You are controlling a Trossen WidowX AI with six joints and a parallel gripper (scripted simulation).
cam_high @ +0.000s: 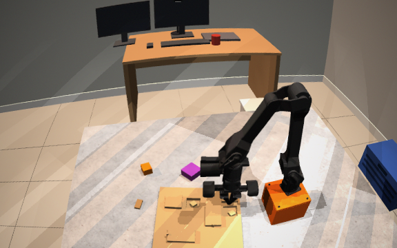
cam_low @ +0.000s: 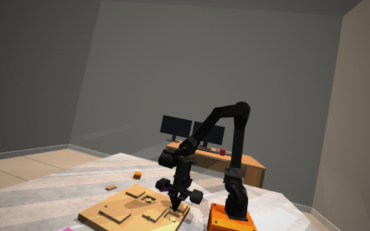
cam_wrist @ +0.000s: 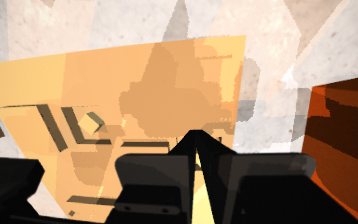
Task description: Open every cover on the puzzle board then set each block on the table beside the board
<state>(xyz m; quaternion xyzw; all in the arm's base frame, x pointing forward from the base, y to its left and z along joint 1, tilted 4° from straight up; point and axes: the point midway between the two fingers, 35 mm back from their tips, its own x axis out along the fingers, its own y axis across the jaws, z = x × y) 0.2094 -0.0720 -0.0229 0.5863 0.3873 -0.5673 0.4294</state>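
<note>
The tan puzzle board lies 100 mm ahead of my gripper tip and 20 mm to the left of it. From my gripper tip the other things lie so: flat brown piece (310 mm ahead, 110 mm to the right, 20 mm below).
</note>
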